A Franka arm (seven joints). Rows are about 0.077 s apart.
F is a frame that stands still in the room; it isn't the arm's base.
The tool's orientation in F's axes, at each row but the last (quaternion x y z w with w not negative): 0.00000 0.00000 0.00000 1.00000; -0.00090 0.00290 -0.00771 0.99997; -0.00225 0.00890 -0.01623 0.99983; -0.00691 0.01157 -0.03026 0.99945; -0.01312 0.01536 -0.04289 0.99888; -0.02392 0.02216 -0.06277 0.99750; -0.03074 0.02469 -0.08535 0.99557; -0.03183 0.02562 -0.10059 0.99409; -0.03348 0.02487 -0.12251 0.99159; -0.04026 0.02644 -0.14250 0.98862; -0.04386 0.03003 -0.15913 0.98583; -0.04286 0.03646 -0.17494 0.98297; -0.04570 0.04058 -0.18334 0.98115
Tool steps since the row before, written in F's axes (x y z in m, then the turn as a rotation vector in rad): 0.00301 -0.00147 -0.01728 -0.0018 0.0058 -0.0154; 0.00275 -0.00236 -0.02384 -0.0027 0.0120 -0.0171; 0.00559 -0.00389 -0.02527 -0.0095 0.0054 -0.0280; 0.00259 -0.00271 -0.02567 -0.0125 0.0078 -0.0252; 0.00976 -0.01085 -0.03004 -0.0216 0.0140 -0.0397; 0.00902 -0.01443 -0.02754 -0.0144 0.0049 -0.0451; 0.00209 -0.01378 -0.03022 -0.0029 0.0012 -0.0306; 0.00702 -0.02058 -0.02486 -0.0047 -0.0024 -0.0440; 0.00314 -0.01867 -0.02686 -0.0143 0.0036 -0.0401; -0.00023 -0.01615 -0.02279 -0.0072 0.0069 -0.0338; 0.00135 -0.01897 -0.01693 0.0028 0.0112 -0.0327; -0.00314 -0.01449 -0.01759 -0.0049 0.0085 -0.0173; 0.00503 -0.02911 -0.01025 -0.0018 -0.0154 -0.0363
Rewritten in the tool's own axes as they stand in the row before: 0.00301 -0.00147 -0.01728 -0.0018 0.0058 -0.0154; 0.00292 -0.00227 -0.02383 -0.0028 0.0120 -0.0171; 0.00616 -0.00359 -0.02518 -0.0092 0.0052 -0.0281; 0.00333 -0.00218 -0.02564 -0.0124 0.0074 -0.0254; 0.01154 -0.00915 -0.02998 -0.0215 0.0132 -0.0400; 0.01190 -0.01179 -0.02770 -0.0130 0.0053 -0.0455; 0.00575 -0.01122 -0.03080 -0.0017 0.0027 -0.0306; 0.01213 -0.01703 -0.02557 -0.0022 -0.0003 -0.0443; 0.00871 -0.01536 -0.02771 -0.0131 0.0029 -0.0406; 0.00529 -0.01352 -0.02386 -0.0075 0.0075 -0.0336; 0.00805 -0.01589 -0.01819 0.0006 0.0146 -0.0314; 0.00309 -0.01291 -0.01879 -0.0066 0.0080 -0.0170; 0.01590 -0.02417 -0.01187 0.0062 -0.0111 -0.0374
